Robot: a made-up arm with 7 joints. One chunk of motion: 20 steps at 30 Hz.
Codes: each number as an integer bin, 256 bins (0 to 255) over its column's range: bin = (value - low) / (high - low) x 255, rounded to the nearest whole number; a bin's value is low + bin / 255 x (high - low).
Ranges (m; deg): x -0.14..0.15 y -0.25..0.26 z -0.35..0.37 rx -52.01..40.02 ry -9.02..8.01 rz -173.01..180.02
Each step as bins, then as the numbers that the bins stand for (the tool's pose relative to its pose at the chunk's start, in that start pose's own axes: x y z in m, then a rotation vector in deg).
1 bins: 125 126 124 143 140 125
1 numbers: 0.0022 0.0020 0.0001 -0.40 0.33 0.04
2 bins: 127 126 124 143 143 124
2 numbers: 0.0044 0.0020 0.0001 -0.40 0.53 -1.34
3 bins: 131 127 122 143 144 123
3 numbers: 0.0090 0.0040 -0.0055 -0.40 0.60 -2.72
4 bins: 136 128 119 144 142 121
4 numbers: 0.0147 0.0060 -0.0140 -0.04 0.46 -5.49
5 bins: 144 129 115 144 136 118
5 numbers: 0.0238 0.0080 -0.0253 -0.04 0.06 -9.65
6 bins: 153 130 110 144 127 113
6 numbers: 0.0340 0.0100 -0.0394 -0.04 -0.54 -16.57
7 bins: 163 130 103 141 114 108
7 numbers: 0.0454 0.0100 -0.0592 -1.12 -1.41 -23.49
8 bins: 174 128 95 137 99 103
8 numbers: 0.0579 0.0060 -0.0818 -2.57 -2.41 -30.41
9 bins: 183 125 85 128 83 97
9 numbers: 0.0681 0.0000 -0.1100 -5.81 -3.48 -38.72
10 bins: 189 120 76 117 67 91
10 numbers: 0.0749 -0.0100 -0.1354 -9.78 -4.55 -47.03
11 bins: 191 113 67 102 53 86
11 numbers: 0.0772 -0.0240 -0.1608 -15.20 -5.48 -53.95
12 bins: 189 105 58 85 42 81
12 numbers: 0.0749 -0.0400 -0.1862 -21.33 -6.22 -60.87
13 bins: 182 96 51 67 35 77
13 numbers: 0.0670 -0.0580 -0.2060 -27.83 -6.68 -66.41
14 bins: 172 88 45 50 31 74
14 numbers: 0.0556 -0.0740 -0.2229 -33.96 -6.95 -70.56
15 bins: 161 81 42 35 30 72
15 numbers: 0.0431 -0.0880 -0.2314 -39.38 -7.02 -73.33
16 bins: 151 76 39 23 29 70
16 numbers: 0.0317 -0.0980 -0.2399 -43.71 -7.08 -76.10
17 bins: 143 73 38 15 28 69
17 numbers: 0.0226 -0.1040 -0.2427 -46.60 -7.15 -77.48
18 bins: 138 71 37 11 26 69
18 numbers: 0.0169 -0.1080 -0.2455 -48.04 -7.28 -77.48
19 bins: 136 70 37 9 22 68
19 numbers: 0.0147 -0.1100 -0.2455 -48.76 -7.55 -78.87
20 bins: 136 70 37 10 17 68
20 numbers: 0.0147 -0.1100 -0.2455 -48.40 -7.88 -78.87
